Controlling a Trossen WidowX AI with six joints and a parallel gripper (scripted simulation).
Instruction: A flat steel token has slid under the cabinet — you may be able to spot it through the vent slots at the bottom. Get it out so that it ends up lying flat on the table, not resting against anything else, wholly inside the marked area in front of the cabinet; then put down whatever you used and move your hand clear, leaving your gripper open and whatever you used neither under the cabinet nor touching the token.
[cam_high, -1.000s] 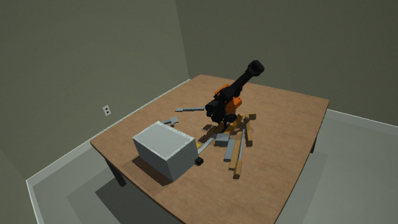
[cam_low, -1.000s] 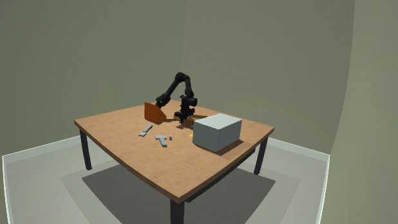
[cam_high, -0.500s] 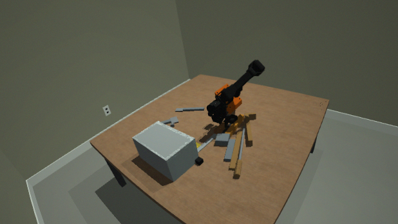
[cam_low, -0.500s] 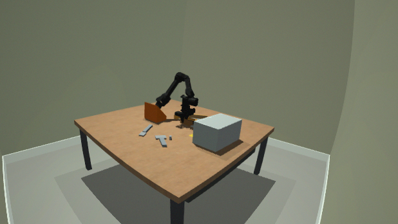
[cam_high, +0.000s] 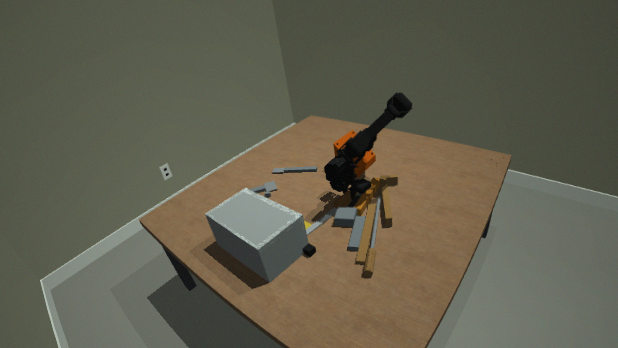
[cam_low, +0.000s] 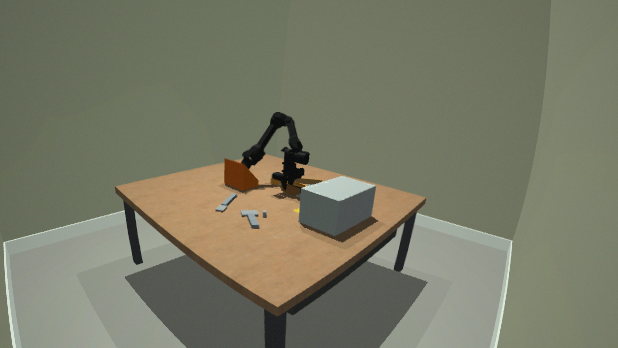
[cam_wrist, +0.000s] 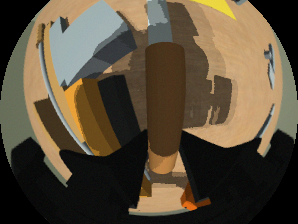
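The grey block lies 10 cm ahead of my gripper tip, 8 cm to the left of it and 1 cm above it. Also, from my gripper tip: wooden stick: 18 cm to the left, 11 cm ahead; then orange bar: 6 cm to the left, 5 cm behind, 1 cm above; then grey t-piece: 37 cm to the right, 18 cm ahead.
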